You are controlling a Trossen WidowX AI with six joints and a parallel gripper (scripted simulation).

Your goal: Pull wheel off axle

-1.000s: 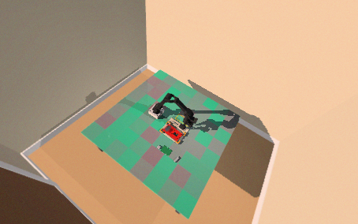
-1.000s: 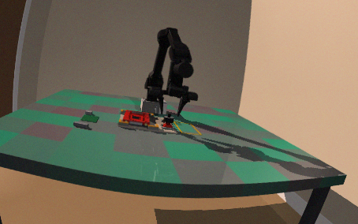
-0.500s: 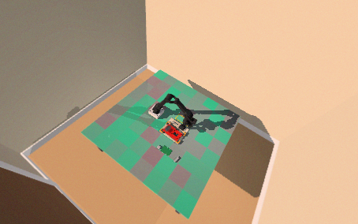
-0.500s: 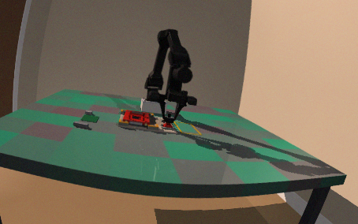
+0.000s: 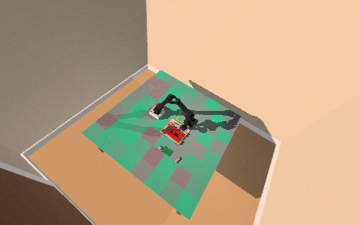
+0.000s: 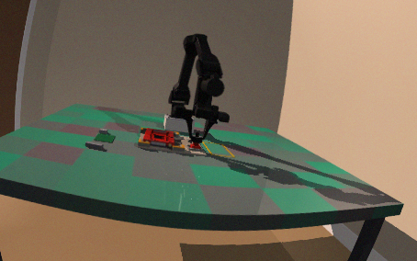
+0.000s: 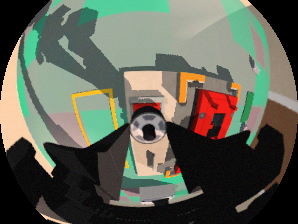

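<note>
Now: gripper tip right at the dark wheel. The rest, counted from my gripper tip: green flat piece (32 cm to the right, 4 cm below, 4 cm behind).
</note>
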